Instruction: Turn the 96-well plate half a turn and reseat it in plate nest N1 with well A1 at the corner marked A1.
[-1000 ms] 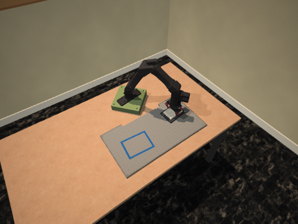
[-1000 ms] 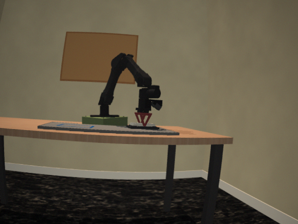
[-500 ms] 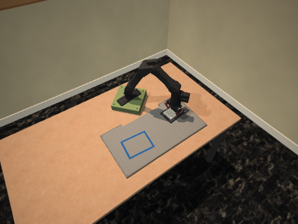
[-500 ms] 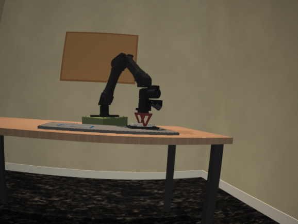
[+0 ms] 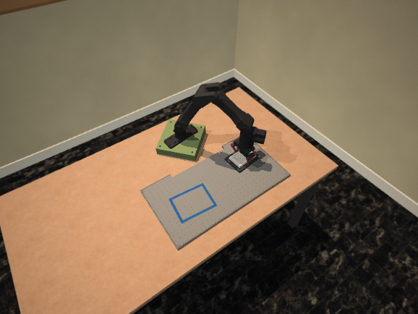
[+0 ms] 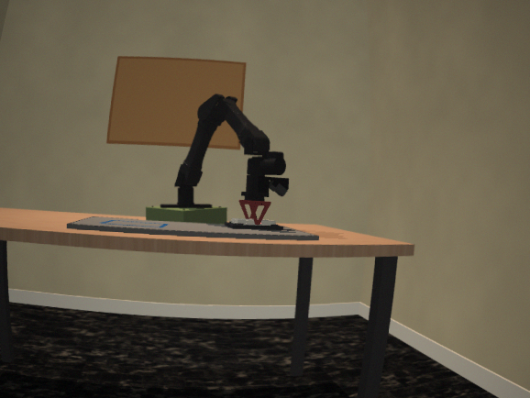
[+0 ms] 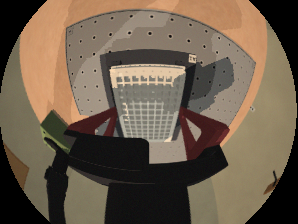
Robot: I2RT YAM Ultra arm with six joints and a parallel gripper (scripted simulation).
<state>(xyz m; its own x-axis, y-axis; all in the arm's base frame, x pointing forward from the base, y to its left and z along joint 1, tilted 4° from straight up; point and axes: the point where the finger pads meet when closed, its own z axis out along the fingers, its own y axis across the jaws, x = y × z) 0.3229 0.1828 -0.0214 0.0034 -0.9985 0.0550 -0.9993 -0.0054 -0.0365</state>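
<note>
The white 96-well plate lies right at my hand. From my hand the other things lie so: black plate nest N1: 2 cm below.
</note>
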